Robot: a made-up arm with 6 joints.
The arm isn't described. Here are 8 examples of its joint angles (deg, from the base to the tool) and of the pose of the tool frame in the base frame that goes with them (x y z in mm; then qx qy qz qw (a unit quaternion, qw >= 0)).
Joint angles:
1: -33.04 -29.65 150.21 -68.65 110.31 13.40
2: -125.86 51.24 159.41 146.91 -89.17 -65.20
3: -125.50 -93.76 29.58 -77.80 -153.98 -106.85
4: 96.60 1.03 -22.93 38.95 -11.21 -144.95
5: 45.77 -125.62 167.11 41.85 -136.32 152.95
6: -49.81 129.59 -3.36 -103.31 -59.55 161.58
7: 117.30 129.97 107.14 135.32 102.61 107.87
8: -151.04 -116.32 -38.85 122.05 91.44 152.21
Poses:
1: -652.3 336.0 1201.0 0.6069 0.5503 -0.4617 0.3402
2: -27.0 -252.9 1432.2 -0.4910 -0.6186 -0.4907 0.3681
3: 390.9 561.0 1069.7 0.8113 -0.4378 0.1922 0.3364
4: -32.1 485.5 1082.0 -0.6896 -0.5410 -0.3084 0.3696
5: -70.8 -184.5 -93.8 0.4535 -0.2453 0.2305 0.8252
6: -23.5 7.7 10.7 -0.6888 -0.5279 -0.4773 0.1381
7: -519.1 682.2 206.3 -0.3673 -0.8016 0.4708 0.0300
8: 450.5 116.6 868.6 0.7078 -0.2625 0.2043 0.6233
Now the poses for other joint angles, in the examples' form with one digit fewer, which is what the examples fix.
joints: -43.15 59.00 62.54 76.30 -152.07 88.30
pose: 651 -670 1080 -0.571 -0.506 0.350 0.543
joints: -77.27 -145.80 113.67 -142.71 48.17 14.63
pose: -30 467 -242 0.489 -0.731 -0.466 0.095
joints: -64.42 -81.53 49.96 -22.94 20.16 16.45
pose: -487 691 1076 -0.482 -0.146 0.262 0.823
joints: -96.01 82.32 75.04 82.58 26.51 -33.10
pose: -81 -1034 790 0.605 0.403 -0.159 0.668
